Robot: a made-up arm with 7 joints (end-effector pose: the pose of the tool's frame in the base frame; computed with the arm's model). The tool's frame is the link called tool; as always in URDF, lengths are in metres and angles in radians.
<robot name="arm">
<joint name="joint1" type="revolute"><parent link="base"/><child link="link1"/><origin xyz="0.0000 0.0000 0.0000" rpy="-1.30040 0.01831 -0.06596"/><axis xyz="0 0 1"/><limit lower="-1.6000" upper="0.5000"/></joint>
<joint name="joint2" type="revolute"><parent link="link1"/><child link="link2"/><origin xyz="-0.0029 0.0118 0.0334" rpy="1.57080 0.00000 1.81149"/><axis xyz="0 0 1"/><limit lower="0.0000" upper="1.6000"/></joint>
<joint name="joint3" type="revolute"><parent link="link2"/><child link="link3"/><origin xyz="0.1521 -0.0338 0.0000" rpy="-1.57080 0.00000 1.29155"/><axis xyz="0 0 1"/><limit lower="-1.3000" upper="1.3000"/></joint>
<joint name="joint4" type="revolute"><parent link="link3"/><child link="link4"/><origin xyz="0.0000 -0.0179 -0.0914" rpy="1.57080 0.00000 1.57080"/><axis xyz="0 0 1"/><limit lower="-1.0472" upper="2.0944"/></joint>
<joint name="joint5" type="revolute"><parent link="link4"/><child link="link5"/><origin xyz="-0.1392 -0.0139 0.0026" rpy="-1.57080 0.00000 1.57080"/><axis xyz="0 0 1"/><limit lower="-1.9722" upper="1.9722"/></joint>
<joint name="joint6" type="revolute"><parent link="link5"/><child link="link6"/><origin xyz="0.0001 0.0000 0.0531" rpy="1.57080 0.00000 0.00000"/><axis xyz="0 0 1"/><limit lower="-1.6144" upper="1.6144"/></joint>
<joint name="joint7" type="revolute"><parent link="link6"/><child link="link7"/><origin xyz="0.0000 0.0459 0.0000" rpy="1.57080 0.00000 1.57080"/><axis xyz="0 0 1"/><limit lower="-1.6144" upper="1.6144"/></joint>
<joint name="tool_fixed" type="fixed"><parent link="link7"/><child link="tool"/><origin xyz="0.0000 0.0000 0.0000"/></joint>
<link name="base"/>
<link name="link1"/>
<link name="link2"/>
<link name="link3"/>
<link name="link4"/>
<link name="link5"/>
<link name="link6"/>
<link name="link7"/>
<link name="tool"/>
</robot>
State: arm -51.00 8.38 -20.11 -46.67 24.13 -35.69 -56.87
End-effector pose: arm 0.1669 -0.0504 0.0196 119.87 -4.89 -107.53
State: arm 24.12 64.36 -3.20 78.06 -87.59 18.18 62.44
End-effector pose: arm -0.1382 0.4644 -0.1786 58.17 -14.31 153.83
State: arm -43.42 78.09 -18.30 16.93 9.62 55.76 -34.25
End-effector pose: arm 0.3093 0.3216 -0.0075 82.52 32.17 52.72
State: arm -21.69 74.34 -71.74 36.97 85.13 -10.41 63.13
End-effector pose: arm 0.1272 0.3585 -0.2800 110.94 41.10 -68.04
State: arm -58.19 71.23 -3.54 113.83 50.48 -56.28 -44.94
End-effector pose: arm 0.1784 0.4354 -0.1319 56.67 69.98 -6.43
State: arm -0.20 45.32 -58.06 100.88 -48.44 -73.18 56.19
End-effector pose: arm -0.0457 0.3800 -0.2942 66.19 -16.63 39.10
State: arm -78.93 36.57 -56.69 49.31 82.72 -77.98 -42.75
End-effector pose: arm 0.4187 0.0603 -0.1336 -100.19 71.97 68.76
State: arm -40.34 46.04 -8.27 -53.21 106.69 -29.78 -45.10
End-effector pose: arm 0.1948 0.0279 -0.0002 174.04 -13.35 -23.41
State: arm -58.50 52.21 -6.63 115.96 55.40 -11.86 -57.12
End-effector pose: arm 0.2160 0.3784 -0.2373 -139.89 71.62 177.49
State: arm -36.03 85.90 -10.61 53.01 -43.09 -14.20 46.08
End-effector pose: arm 0.2384 0.4389 0.0179 17.43 -37.35 78.78
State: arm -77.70 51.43 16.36 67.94 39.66 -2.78 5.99
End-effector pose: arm 0.3995 0.3219 0.0039 51.60 -16.21 34.98
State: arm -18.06 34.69 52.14 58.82 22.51 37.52 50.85
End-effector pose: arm 0.1021 0.3698 -0.3272 76.13 1.03 118.67
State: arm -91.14 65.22 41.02 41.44 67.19 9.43 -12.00
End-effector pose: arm 0.2343 0.3843 0.2009 38.18 -32.62 64.36
